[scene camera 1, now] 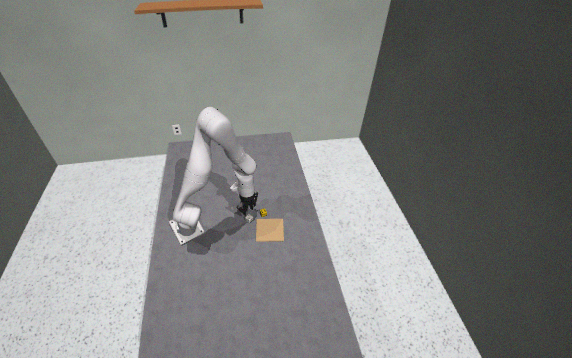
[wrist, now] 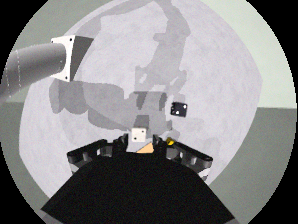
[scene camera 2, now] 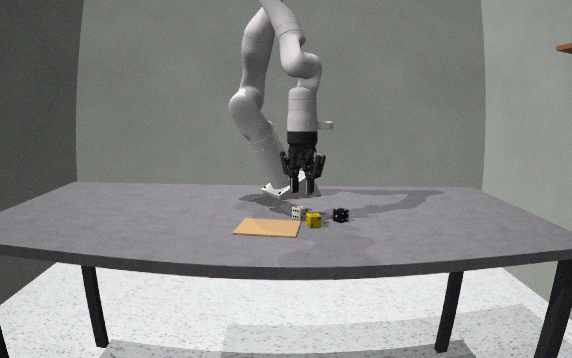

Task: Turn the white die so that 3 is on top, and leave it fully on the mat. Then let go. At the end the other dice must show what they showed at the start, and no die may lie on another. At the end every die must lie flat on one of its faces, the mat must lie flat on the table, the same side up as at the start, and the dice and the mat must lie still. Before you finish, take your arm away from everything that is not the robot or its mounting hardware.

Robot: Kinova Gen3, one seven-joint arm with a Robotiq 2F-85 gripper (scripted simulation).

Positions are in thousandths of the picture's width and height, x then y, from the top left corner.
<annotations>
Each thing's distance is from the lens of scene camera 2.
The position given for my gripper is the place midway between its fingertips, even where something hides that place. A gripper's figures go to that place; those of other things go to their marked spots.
my gripper (scene camera 2: 527,541): 1.13 m
mat (scene camera 2: 445,635): 1.04 m
</annotations>
